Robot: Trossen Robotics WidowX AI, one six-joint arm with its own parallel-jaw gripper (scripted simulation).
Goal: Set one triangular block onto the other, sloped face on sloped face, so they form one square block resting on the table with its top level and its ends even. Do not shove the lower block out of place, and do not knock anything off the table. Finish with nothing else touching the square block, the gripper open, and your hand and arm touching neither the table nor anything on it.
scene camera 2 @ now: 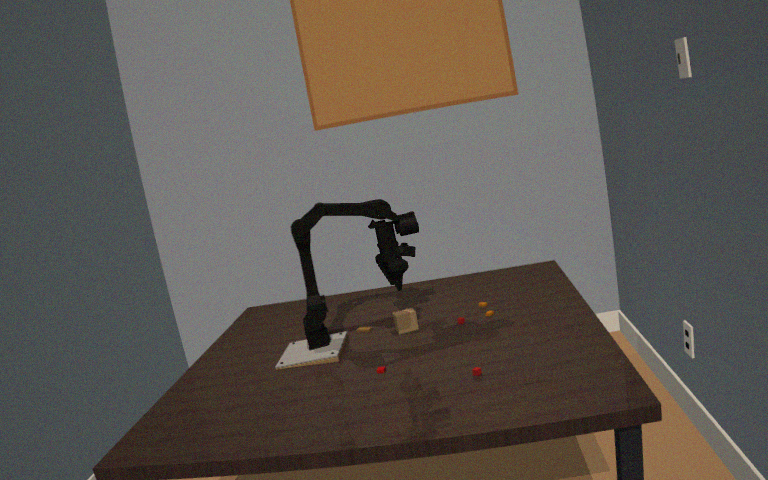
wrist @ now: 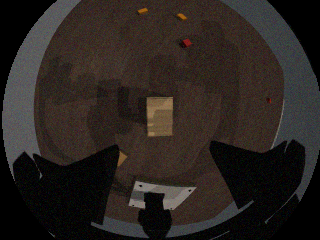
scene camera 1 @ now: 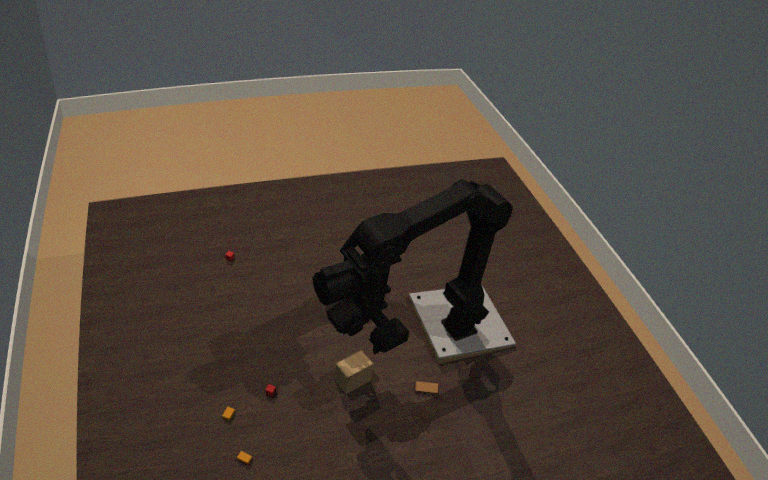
Labels:
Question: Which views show my gripper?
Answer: Scene camera 2, the wrist view and scene camera 1: all of them.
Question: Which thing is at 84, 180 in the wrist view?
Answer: My gripper.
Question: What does my gripper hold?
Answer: Nothing.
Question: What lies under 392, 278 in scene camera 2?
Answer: My gripper.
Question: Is my gripper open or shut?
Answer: Open.

